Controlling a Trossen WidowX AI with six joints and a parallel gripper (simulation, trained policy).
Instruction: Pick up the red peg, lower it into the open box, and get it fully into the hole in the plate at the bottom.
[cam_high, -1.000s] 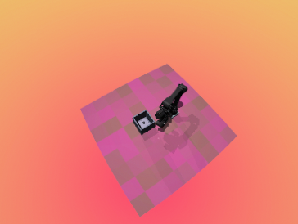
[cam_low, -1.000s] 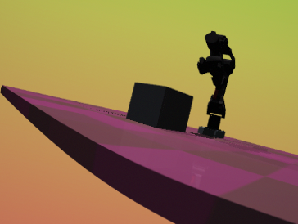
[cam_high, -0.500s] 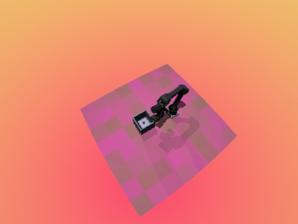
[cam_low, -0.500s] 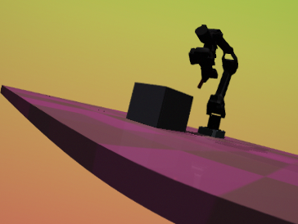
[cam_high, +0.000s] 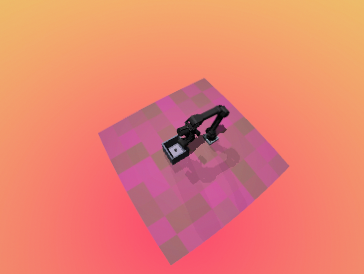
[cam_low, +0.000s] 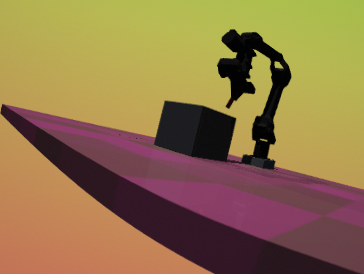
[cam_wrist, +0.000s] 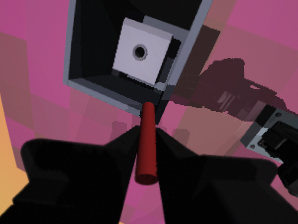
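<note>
Now: gripper tip 150 mm above the light grey plate, 70 mm short of it and 60 mm to the left of it. Round my gripper tip: red peg: 10 mm above.
</note>
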